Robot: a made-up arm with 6 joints.
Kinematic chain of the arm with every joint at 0, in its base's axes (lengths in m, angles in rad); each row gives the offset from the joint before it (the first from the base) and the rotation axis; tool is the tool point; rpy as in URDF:
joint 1: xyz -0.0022 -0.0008 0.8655 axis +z
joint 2: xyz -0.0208 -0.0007 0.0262 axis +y
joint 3: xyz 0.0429 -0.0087 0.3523 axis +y
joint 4: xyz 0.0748 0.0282 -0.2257 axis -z
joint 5: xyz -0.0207 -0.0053 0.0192 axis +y
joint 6: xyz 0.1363 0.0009 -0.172 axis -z
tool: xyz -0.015 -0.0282 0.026 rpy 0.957 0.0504 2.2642
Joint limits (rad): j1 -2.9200..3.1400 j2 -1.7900..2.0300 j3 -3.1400..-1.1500 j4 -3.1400..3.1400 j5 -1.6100..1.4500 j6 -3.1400..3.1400
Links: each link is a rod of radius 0.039 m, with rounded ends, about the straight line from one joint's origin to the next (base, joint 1, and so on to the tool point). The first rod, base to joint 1, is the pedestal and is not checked.
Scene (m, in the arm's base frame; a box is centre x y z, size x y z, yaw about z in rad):
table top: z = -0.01
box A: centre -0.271 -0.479 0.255 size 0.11 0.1 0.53 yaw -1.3
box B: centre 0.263 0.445 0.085 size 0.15 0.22 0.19 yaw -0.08
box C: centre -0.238 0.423 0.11 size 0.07 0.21 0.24 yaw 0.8
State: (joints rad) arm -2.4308 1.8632 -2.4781 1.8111 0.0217 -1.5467
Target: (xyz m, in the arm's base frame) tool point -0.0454 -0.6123 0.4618
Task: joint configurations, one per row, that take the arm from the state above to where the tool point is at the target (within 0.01 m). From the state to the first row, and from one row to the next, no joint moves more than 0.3 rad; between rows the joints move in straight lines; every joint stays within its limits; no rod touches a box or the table.
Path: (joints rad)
1: -2.4374 1.5751 -2.4692 1.8828 0.0478 -1.5726
2: -2.4439 1.2871 -2.4603 1.9545 0.0740 -1.5985
3: -2.4505 0.9990 -2.4514 2.0262 0.1001 -1.6244
4: -2.4571 0.7109 -2.4426 2.0979 0.1263 -1.6503
5: -2.4636 0.4229 -2.4337 2.1696 0.1524 -1.6762
6: -2.2920 0.7174 -2.4743 2.0996 0.2282 -1.6539
7: -2.1204 1.0120 -2.5149 2.0296 0.3040 -1.6315
8: -1.9487 1.3065 -2.5554 1.9597 0.3798 -1.6092
9: -1.7771 1.6011 -2.5960 1.8897 0.4556 -1.5868
10: -1.6055 1.8956 -2.6366 1.8197 0.5315 -1.5645

